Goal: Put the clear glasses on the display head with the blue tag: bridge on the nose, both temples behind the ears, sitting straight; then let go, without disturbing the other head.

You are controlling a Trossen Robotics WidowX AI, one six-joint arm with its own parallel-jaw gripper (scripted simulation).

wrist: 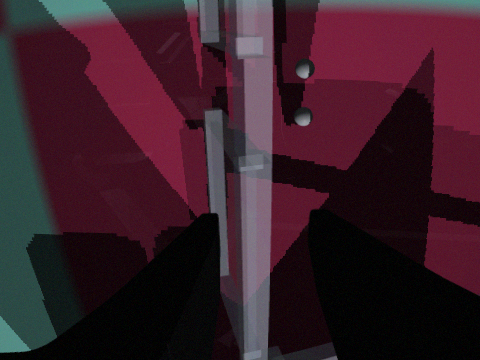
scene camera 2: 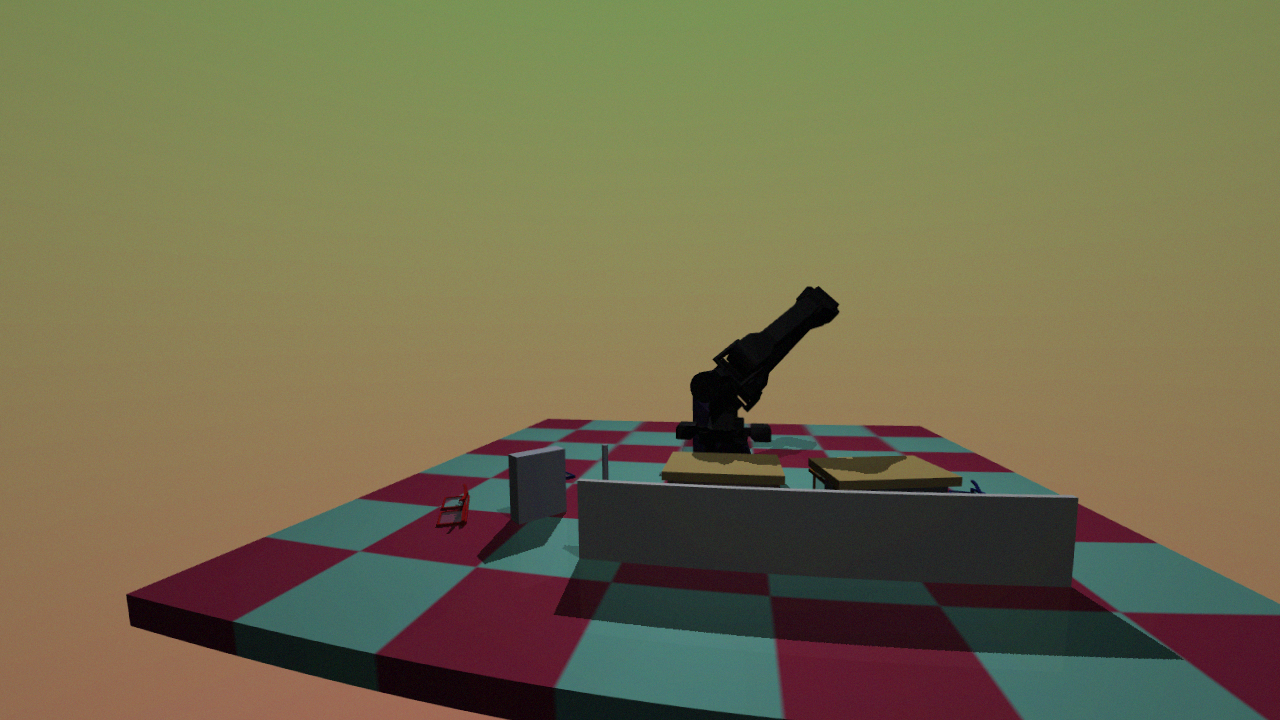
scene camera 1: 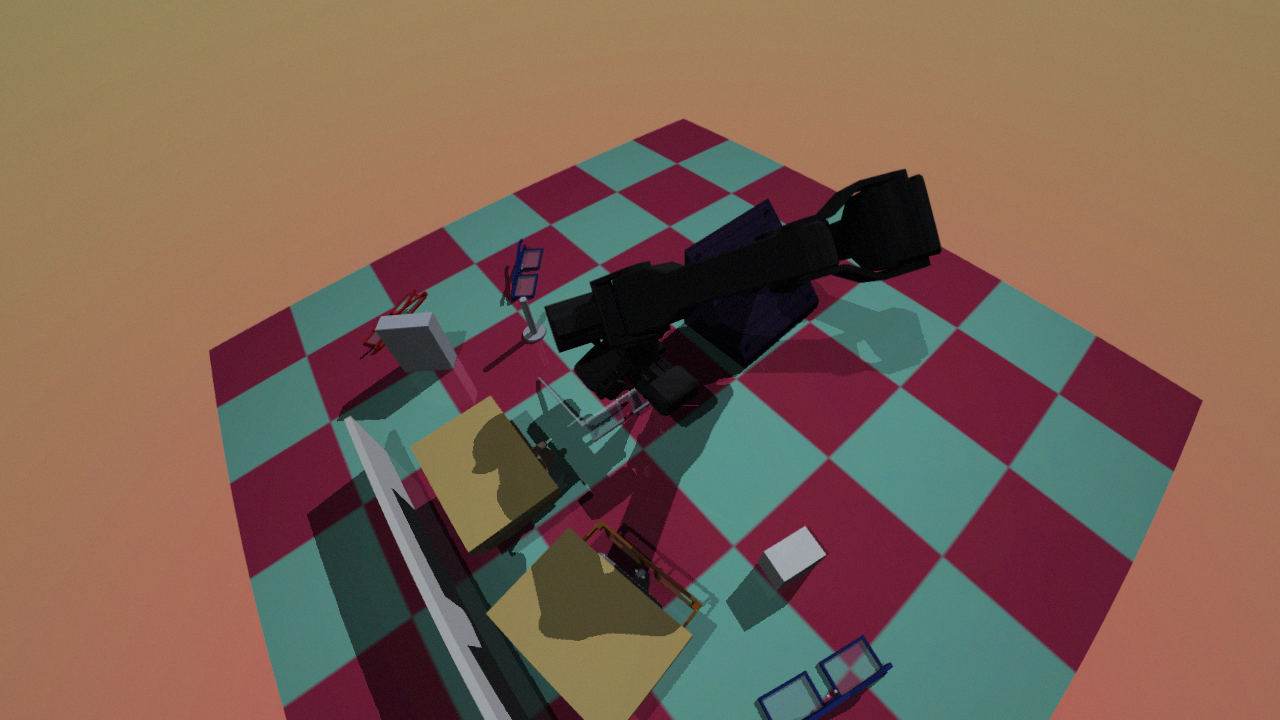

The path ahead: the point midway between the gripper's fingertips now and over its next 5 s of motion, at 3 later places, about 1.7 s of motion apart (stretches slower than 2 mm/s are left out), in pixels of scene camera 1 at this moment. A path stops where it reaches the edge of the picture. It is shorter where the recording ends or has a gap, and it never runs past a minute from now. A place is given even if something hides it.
My gripper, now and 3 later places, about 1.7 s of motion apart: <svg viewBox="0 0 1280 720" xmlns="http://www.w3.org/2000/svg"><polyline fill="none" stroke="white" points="641,391 628,345 627,345 619,364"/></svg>
